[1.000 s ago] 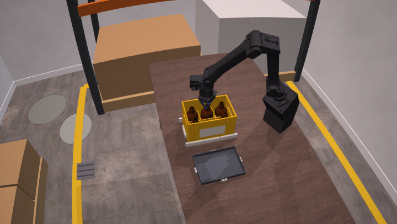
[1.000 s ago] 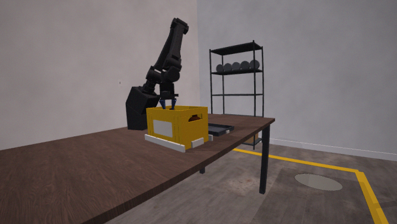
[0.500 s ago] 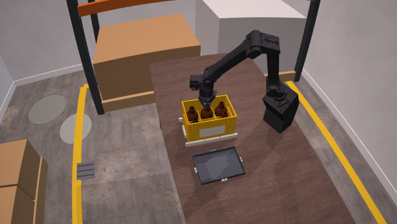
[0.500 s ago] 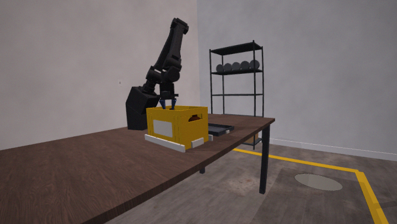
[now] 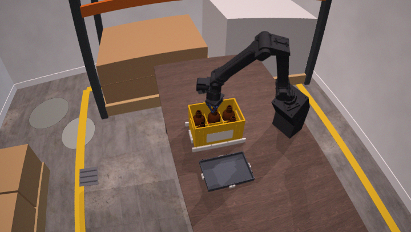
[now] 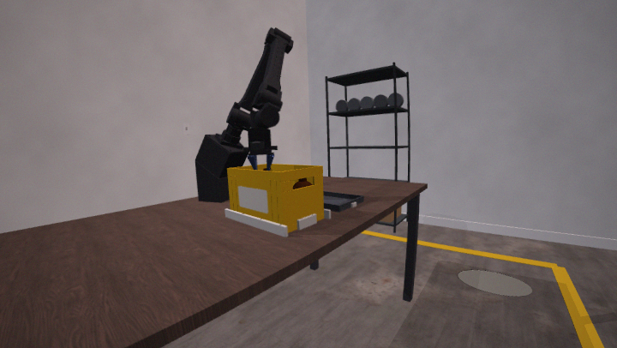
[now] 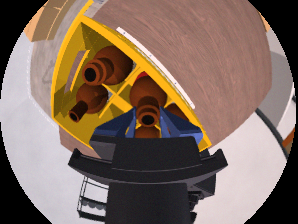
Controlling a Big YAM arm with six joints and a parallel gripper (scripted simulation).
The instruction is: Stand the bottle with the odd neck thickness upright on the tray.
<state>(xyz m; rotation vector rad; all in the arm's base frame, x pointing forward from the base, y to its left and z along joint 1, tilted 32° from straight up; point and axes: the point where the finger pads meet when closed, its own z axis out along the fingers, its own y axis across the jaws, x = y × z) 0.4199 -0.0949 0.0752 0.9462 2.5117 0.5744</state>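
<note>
The yellow crate is 70 mm below my hand and 40 mm to the left of it. The rest, counted from my hand: glass bottle 100 mm to the left, 80 mm ahead, 70 mm below; dark tray 320 mm to the left, 140 mm below, 30 mm behind.
</note>
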